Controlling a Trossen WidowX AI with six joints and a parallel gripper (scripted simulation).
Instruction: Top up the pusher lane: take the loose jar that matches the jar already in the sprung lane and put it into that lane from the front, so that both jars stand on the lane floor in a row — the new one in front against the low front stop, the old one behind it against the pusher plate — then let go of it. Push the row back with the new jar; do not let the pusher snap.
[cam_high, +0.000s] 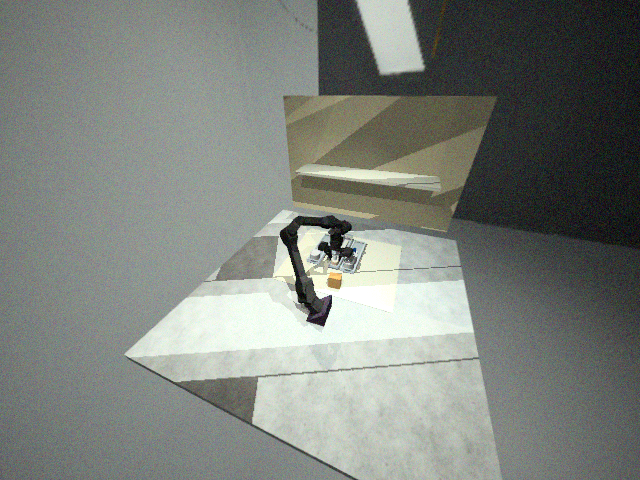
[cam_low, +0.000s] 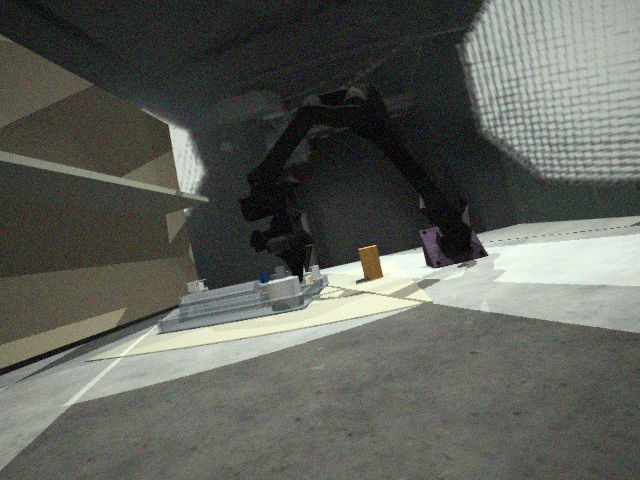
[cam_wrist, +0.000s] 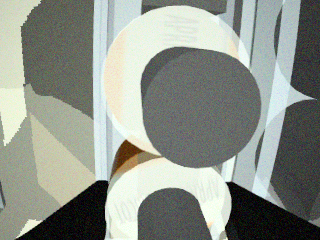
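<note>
My gripper tip is now 5 cm short of the cream mat, 3 cm to the left of it and 3 cm above it. From my gripper tip the other things lie so: beige shelf wall: 61 cm ahead, 37 cm above, 8 cm to the right.
</note>
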